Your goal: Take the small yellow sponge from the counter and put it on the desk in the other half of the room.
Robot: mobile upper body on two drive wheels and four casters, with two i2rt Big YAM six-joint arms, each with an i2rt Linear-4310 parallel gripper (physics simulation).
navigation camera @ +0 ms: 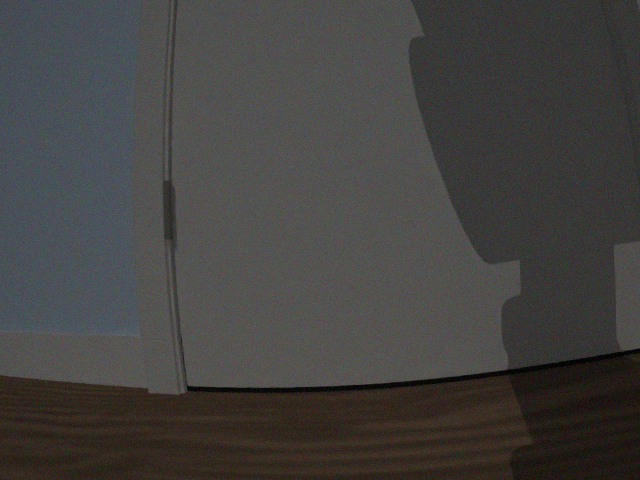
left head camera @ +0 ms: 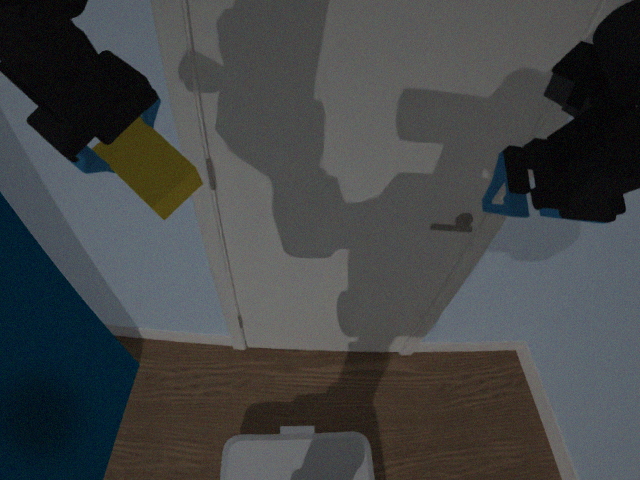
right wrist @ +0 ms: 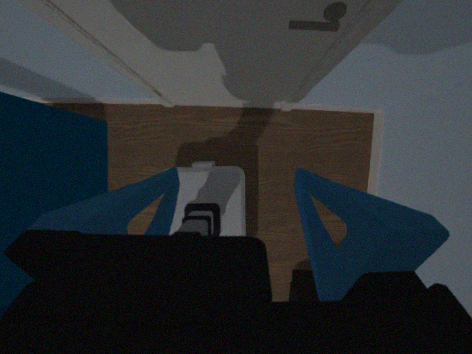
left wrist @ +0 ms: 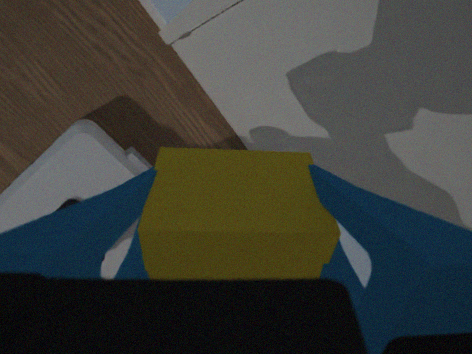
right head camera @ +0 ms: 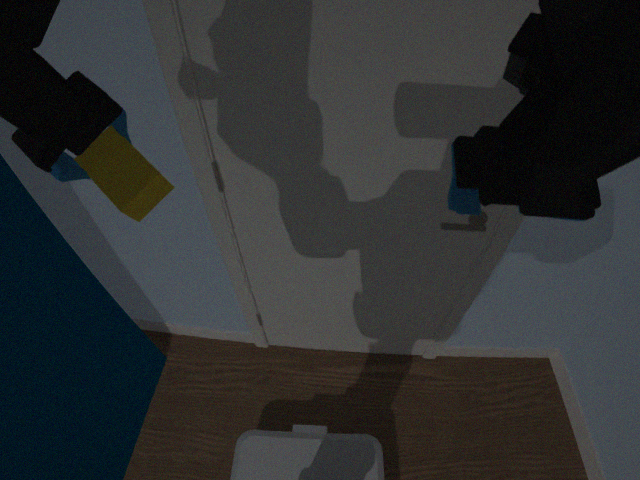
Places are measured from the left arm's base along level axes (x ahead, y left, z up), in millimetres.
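Where they show: left gripper, fingertip midpoint: (left head camera: 130,150) (left wrist: 235,178) (right head camera: 112,159); right gripper, fingertip midpoint: (left head camera: 512,208) (right wrist: 236,175) (right head camera: 485,205).
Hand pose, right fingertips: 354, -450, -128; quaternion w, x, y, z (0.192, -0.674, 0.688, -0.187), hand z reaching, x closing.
After its pixels a point has its place, as x, y, z.
The small yellow sponge (left head camera: 149,167) @[377, -37, -108] (right head camera: 124,173) @[378, -42, -107] (left wrist: 235,200) @[418, 12, -95] is held in the air at the upper left of both head camera views. My left gripper (left head camera: 126,143) @[426, 6, -117] (right head camera: 103,155) @[426, 6, -117] (left wrist: 235,178) @[426, 6, -117] is shut on it, with a blue finger on each side. Its far end sticks out past the fingertips. My right gripper (left head camera: 533,212) @[354, -450, -128] (right wrist: 236,175) @[354, -450, -128] is open and empty, raised at the right of the left head camera view, well apart from the sponge. In the right head camera view its fingers are partly hidden. I cannot make out the counter or the desk in any view.
A closed light door (left head camera: 289,299) @[756, -194, -945] (right head camera: 310,304) @[755, -213, -982] (navigation camera: 310,206) @[755, -207, -1133] stands in front, with a dark handle (left head camera: 450,227) @[686, -630, -479] (right wrist: 314,25) @[687, -637, -478]. A dark blue surface (left head camera: 51,310) @[555, 531, -734] (right head camera: 62,310) @[501, 534, -684] (right wrist: 50,150) @[432, 537, -959] is at the left. My white base (left head camera: 258,459) @[236, -91, -1150] (right head camera: 268,459) @[222, -91, -1150] shows below. Pale blue walls flank the door.
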